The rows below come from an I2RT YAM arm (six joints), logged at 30 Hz.
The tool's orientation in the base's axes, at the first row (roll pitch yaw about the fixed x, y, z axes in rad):
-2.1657, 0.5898, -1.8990
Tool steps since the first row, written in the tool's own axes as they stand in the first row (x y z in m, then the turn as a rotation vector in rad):
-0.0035, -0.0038, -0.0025, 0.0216, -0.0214, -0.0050
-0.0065, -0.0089, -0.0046, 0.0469, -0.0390, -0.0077
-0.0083, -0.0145, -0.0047, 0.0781, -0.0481, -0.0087
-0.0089, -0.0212, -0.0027, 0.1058, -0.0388, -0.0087
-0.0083, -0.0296, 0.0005, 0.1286, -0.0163, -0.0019
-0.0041, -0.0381, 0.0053, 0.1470, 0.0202, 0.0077
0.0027, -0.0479, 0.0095, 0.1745, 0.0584, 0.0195
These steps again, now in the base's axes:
0.0002, 0.0003, 0.0057, -0.0020, -0.0303, 0.0050
0.0011, -0.0005, 0.0119, -0.0045, -0.0612, 0.0043
0.0036, -0.0025, 0.0168, -0.0102, -0.0913, -0.0063
0.0081, -0.0061, 0.0208, -0.0212, -0.1074, -0.0281
0.0140, -0.0117, 0.0248, -0.0299, -0.1113, -0.0594
0.0203, -0.0201, 0.0260, -0.0403, -0.1030, -0.0993
0.0260, -0.0314, 0.0270, -0.0518, -0.1007, -0.1463

